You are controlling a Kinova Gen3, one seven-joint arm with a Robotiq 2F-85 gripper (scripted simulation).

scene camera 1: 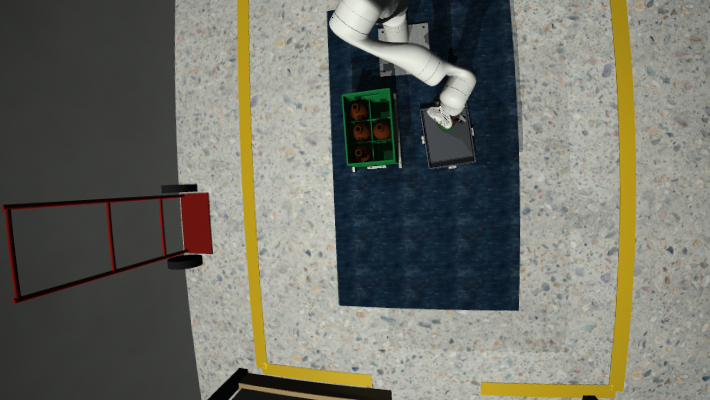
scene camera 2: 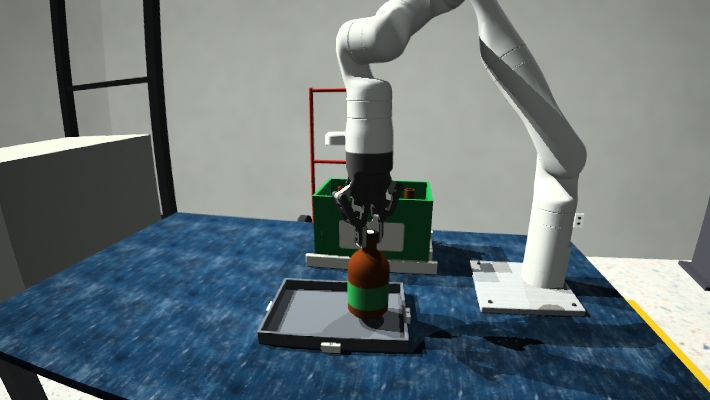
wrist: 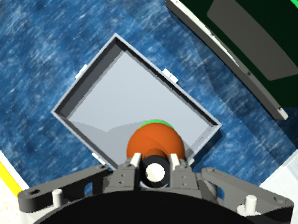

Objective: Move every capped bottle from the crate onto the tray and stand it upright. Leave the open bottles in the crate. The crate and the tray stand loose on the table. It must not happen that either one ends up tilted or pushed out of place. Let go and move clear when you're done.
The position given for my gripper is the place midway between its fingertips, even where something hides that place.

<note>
I see my gripper [scene camera 2: 368, 243], a grey tray [scene camera 2: 304, 306], a green crate [scene camera 2: 407, 233] and a bottle [scene camera 2: 368, 269].
The grey tray also shows in the wrist view [wrist: 120, 89]. The bottle is seen too in the wrist view [wrist: 156, 139]. My gripper shows as well in the wrist view [wrist: 155, 163].
</note>
